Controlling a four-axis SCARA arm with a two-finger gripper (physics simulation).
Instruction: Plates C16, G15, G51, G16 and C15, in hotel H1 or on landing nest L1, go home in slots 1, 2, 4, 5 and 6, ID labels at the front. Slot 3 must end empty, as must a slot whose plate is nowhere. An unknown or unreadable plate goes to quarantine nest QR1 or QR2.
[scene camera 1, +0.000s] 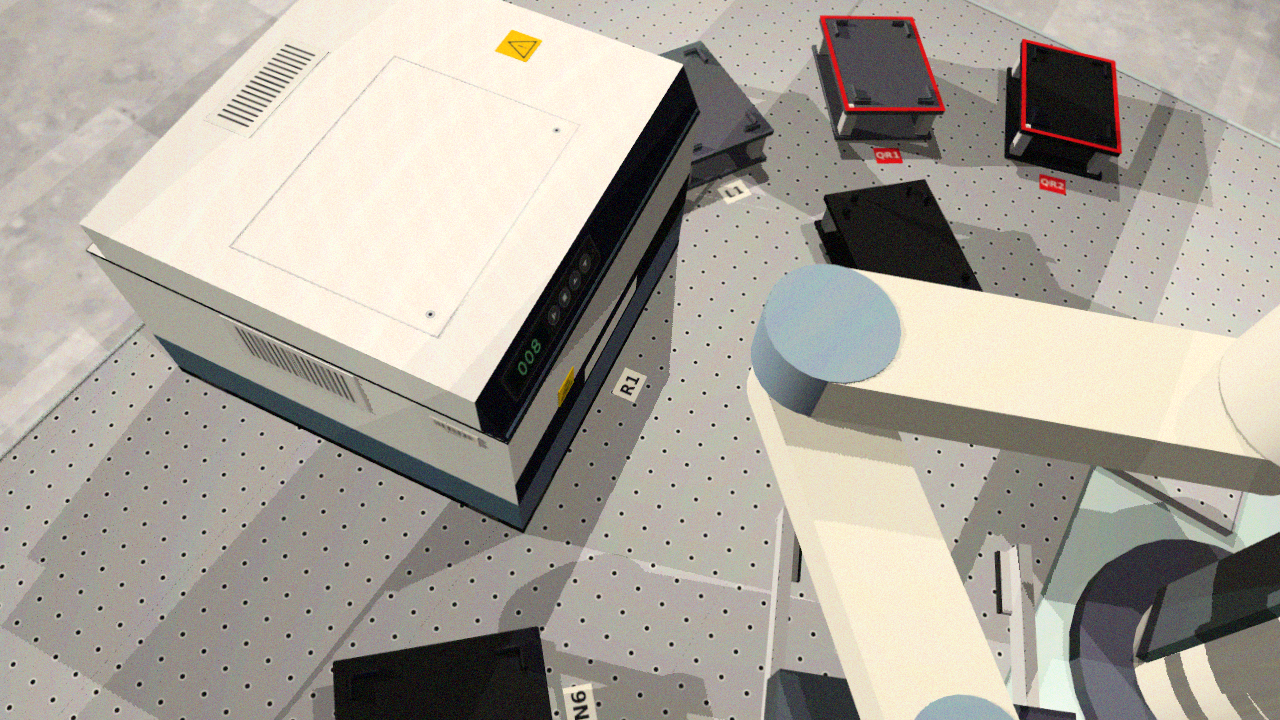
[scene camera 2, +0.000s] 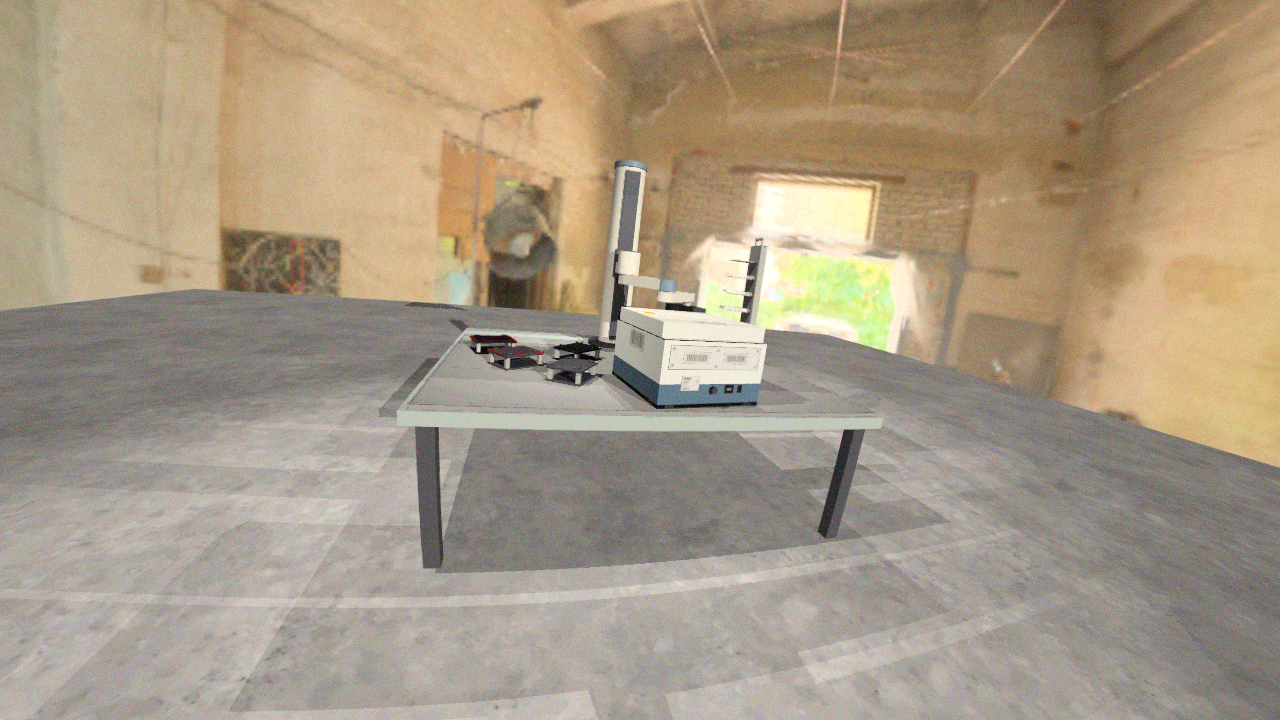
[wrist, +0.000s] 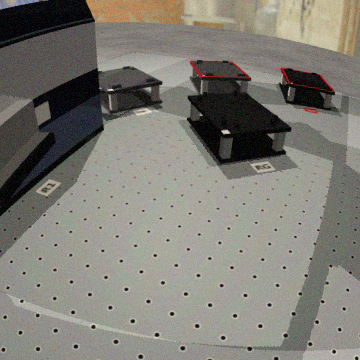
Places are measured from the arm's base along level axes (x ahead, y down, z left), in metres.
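Where they show: gripper, fingertip midpoint: (wrist: 217, 126); arm's base at its link origin: (scene camera 1: 1199, 676) (scene camera 2: 612, 344).
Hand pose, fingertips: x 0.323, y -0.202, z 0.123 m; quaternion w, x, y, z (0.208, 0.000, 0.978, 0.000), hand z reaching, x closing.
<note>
Each offset is from my fingertips to the top centre of the thing. "spot": to the spot under its first point.
My gripper (scene camera 1: 897, 567) is open with nothing between its fingers, low under the arm in scene camera 1; one finger shows at the left edge of the wrist view. Landing nest L1 @[dx +0.397, dy +0.133, dz -0.403 m] (scene camera 1: 726, 111) (scene camera 2: 571, 366) (wrist: 130, 79) shows no plate on its visible top. Quarantine nests QR1 @[dx +0.244, dy +0.133, dz -0.595 m] (scene camera 1: 881, 62) (scene camera 2: 514, 352) (wrist: 220, 69) and QR2 @[dx +0.029, dy +0.133, dz -0.691 m] (scene camera 1: 1069, 96) (scene camera 2: 490, 339) (wrist: 306, 79) have red rims and bare tops. Hotel H1 (scene camera 2: 758, 282) appears as a tall dark post with thin shelves behind the instrument. Its plates and labels are too small to read.
A large white and blue instrument @[dx +0.478, dy -0.057, dz -0.045 m] (scene camera 1: 402, 197) (scene camera 2: 689, 358) (wrist: 45, 65) stands beside label R1 @[spot: dx +0.268, dy +0.188, dz -0.076 m] (scene camera 1: 629, 385) (wrist: 48, 187). Black nest RG @[dx +0.108, dy +0.129, dz -0.354 m] (scene camera 1: 895, 231) (scene camera 2: 577, 350) (wrist: 240, 112) stands in front of QR1. Black nest N6 @[spot: dx +0.236, dy +0.139, dz +0.253 m] (scene camera 1: 438, 685) is at the bottom of scene camera 1.
</note>
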